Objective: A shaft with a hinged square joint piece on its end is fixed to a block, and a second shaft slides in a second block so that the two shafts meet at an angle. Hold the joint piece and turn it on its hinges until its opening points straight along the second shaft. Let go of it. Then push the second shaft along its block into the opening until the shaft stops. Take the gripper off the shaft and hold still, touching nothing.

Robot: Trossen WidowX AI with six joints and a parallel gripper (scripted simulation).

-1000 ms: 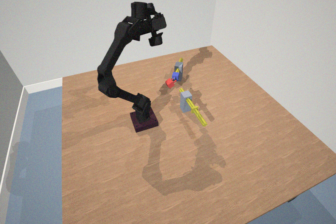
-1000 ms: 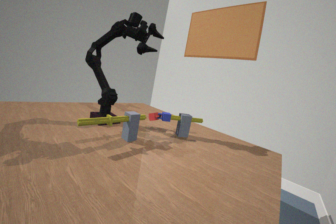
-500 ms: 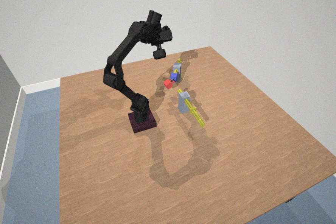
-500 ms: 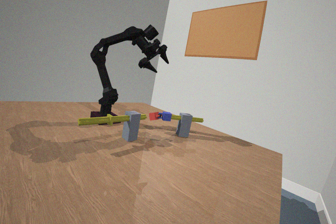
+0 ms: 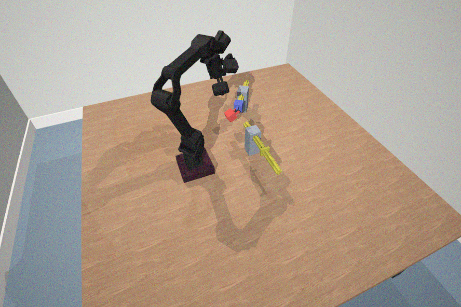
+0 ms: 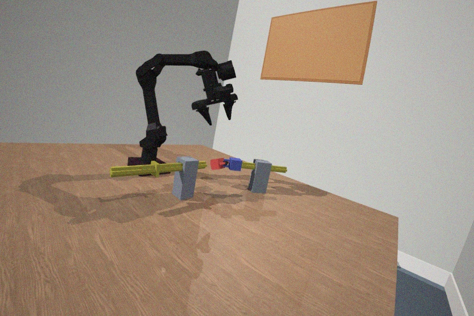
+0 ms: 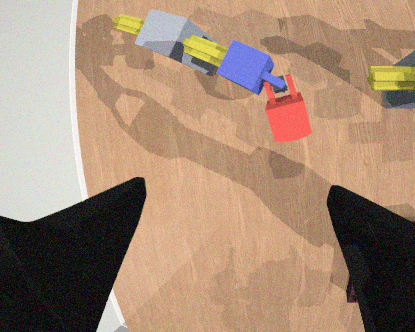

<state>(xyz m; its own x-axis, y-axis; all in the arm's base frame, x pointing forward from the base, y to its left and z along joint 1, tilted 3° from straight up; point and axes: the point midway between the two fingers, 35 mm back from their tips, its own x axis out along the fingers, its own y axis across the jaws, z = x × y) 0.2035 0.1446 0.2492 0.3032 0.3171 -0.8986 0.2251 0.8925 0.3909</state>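
Right now my gripper tip is 16 cm above the red joint piece, 4 cm short of it and 2 cm to the left of it.
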